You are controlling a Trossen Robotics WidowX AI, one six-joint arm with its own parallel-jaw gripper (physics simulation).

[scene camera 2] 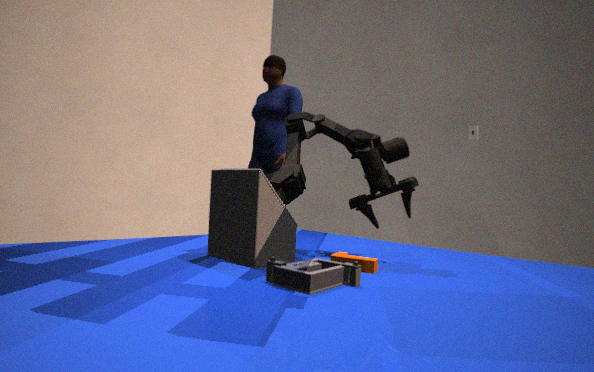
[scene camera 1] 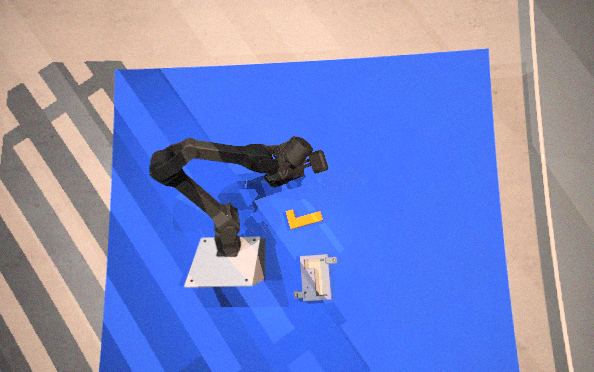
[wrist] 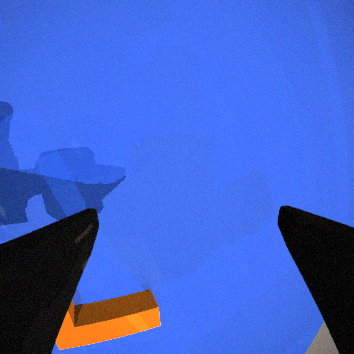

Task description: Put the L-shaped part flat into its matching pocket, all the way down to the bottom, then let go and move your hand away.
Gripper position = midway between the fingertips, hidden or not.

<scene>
My gripper (scene camera 2: 393,223) is open, with nothing in its grasp. Also in view: an orange L-shaped part (wrist: 114,317).
My gripper also shows in the wrist view (wrist: 189,217).
</scene>
